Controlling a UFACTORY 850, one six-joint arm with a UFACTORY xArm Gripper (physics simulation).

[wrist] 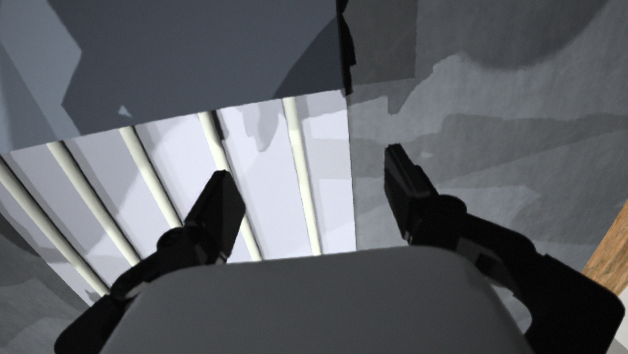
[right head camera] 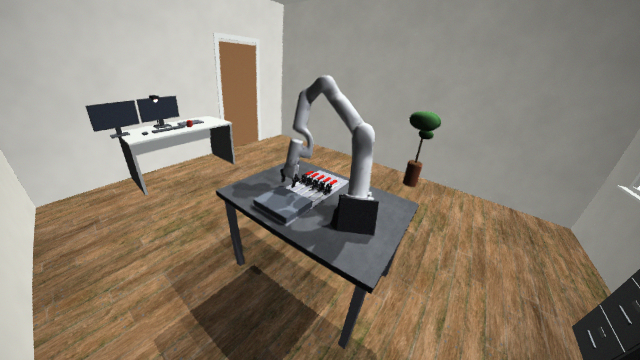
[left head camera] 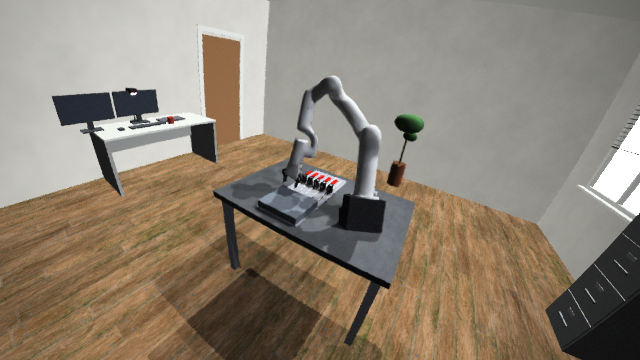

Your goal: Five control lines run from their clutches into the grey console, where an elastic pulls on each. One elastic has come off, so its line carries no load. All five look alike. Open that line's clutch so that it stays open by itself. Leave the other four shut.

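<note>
Several cream control lines run from under the grey console point(left head camera: 287, 204) point(right head camera: 281, 204) point(wrist: 175, 55) across a white board point(wrist: 332, 210). In the wrist view they look alike; the rightmost line point(wrist: 301, 180) has a slight bend, and its neighbour point(wrist: 215, 145) passes behind my left finger. My gripper point(left head camera: 291, 180) point(right head camera: 288, 180) point(wrist: 308, 178) is wide open and empty. In the wrist view its fingers appear on either side of the rightmost line, the right finger beyond the board's edge. The row of black clutches point(left head camera: 316, 183) point(right head camera: 315, 183) with red levers stands behind the console; its details are too small to tell.
The console, lines and clutches are on a dark table point(left head camera: 380, 250) point(right head camera: 370, 255). The black arm base point(left head camera: 365, 214) point(right head camera: 357, 215) stands to their right. A white desk point(left head camera: 160, 132) point(right head camera: 182, 137) and a plant point(left head camera: 409, 123) point(right head camera: 425, 121) stand away from the table.
</note>
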